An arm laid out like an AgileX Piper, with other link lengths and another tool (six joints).
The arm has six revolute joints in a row. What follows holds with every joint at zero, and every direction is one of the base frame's. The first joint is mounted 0.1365 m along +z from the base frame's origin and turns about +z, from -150 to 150 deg. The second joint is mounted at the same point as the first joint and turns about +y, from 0 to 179.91 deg. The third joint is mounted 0.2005 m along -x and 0.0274 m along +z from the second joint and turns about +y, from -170 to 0 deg. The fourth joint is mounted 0.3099 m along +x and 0.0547 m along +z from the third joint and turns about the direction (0.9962, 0, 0.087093), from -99.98 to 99.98 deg. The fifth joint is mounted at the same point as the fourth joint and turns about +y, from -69.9 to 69.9 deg. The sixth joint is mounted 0.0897 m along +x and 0.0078 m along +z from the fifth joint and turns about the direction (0.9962, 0, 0.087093), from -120 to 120 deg. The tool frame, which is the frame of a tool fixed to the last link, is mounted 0.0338 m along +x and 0.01 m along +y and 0.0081 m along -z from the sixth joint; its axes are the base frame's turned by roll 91.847, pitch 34.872 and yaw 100.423 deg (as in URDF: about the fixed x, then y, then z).
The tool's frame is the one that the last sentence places.
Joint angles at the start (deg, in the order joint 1, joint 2, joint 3, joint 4, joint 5, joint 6):
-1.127 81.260 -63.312 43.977 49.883 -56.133
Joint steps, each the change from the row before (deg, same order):
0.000 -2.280 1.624 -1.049 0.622 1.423
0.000 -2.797 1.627 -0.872 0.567 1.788
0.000 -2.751 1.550 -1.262 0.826 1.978
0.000 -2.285 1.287 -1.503 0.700 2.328
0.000 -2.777 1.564 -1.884 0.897 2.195
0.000 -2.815 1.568 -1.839 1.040 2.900
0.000 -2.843 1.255 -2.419 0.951 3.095
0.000 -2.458 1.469 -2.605 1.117 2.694
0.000 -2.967 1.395 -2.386 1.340 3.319
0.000 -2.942 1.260 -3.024 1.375 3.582
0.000 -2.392 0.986 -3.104 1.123 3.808
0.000 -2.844 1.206 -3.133 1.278 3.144
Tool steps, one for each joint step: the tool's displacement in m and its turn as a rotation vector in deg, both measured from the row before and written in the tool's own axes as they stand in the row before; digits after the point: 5 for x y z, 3 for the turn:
0.00693 0.00010 -0.00485 0.427 0.146 0.499
0.00710 0.00212 -0.00707 0.041 -0.300 0.645
0.00746 0.00116 -0.00687 0.365 -0.104 0.655
0.00622 -0.00009 -0.00553 0.592 -0.142 1.038
0.00756 -0.00094 -0.00648 0.924 -0.198 0.657
0.00788 -0.00119 -0.00633 0.780 -0.154 1.401
0.00666 -0.00133 -0.00757 1.125 -0.691 1.220
0.00671 -0.00452 -0.00475 1.675 -0.260 1.160
0.00742 -0.00307 -0.00698 1.188 -0.555 1.648
0.00645 -0.00441 -0.00730 1.660 -0.966 1.726
0.00431 -0.00493 -0.00604 1.687 -1.220 2.139
0.00487 -0.00592 -0.00679 1.745 -1.453 1.502

